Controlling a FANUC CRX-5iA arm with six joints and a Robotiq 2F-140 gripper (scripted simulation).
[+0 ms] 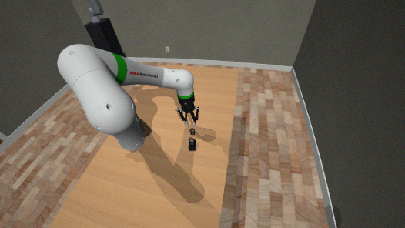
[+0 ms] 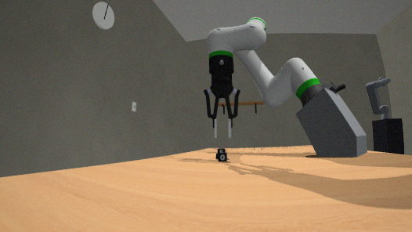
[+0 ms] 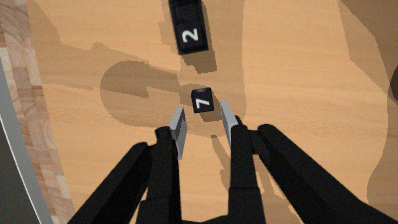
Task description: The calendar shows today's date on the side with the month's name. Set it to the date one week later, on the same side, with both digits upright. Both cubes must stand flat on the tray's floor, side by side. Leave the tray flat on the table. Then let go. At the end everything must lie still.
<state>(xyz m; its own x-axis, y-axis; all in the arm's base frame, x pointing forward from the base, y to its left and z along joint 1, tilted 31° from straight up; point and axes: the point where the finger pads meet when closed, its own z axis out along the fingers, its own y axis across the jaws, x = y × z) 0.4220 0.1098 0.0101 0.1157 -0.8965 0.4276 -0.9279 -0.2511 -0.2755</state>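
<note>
The black cube is 100 mm below my hand. Also, from my hand: black calendar cube (90 mm to the right, 90 mm below, 10 mm ahead); then black tray (110 mm to the right, 110 mm below, 10 mm ahead).
</note>
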